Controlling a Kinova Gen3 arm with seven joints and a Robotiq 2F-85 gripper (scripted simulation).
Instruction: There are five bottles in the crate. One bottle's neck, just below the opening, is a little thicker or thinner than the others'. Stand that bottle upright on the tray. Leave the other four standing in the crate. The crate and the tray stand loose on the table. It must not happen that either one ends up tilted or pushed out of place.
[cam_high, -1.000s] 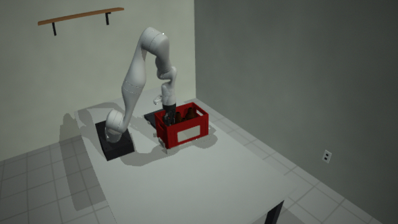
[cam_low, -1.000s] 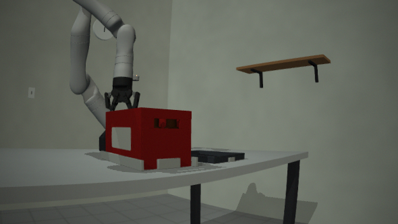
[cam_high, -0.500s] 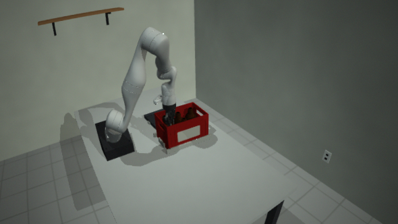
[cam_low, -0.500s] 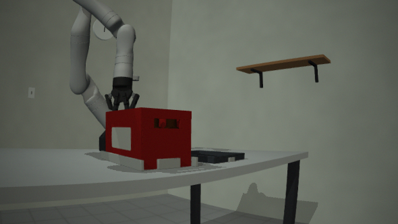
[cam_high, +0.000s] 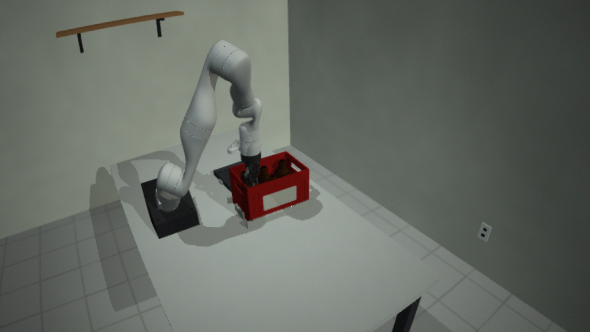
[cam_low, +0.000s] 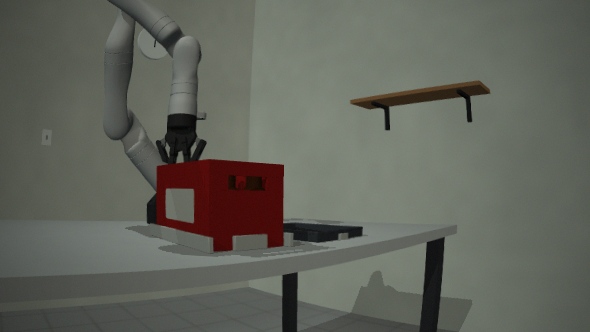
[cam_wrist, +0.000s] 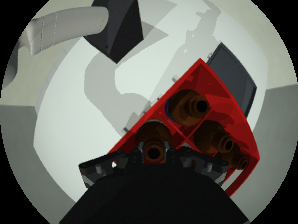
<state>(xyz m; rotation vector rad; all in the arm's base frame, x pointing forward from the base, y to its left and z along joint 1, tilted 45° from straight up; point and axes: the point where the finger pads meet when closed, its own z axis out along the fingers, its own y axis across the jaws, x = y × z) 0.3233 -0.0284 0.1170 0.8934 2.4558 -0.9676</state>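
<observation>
Now: the red crate 90 mm ahead of my hand, 50 mm to the left of it and 70 mm below it. The rest, counted from my hand: dark tray: 80 mm ahead, 330 mm to the left, 140 mm below.
</observation>
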